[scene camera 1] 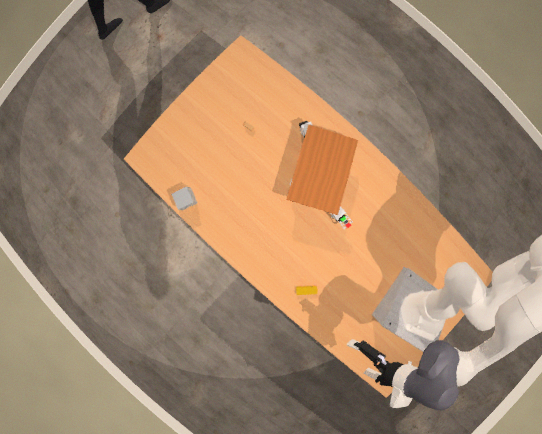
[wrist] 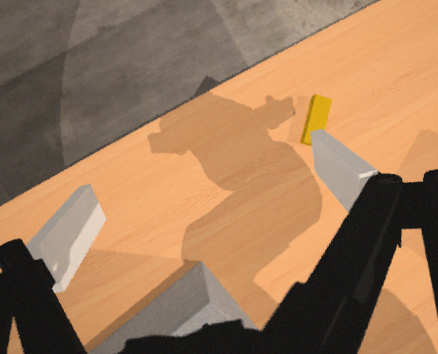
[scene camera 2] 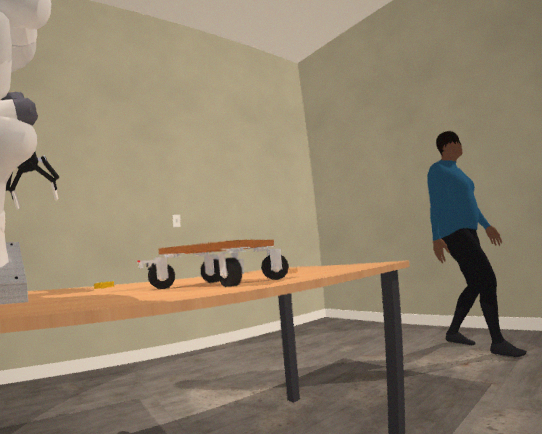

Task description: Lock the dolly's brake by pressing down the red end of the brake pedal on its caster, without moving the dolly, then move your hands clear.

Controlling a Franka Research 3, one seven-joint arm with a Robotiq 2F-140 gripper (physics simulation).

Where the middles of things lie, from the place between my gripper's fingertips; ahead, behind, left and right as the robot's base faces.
Scene:
I see the yellow block [wrist: 319, 107] 23 cm ahead of my hand, 5 cm to the right of it and 31 cm below it. The rest, counted from my hand: caster [scene camera 2: 161, 263] 32 cm ahead, 37 cm to the right, 27 cm below; then dolly [scene camera 1: 321, 174] 45 cm ahead, 47 cm to the right, 26 cm below.

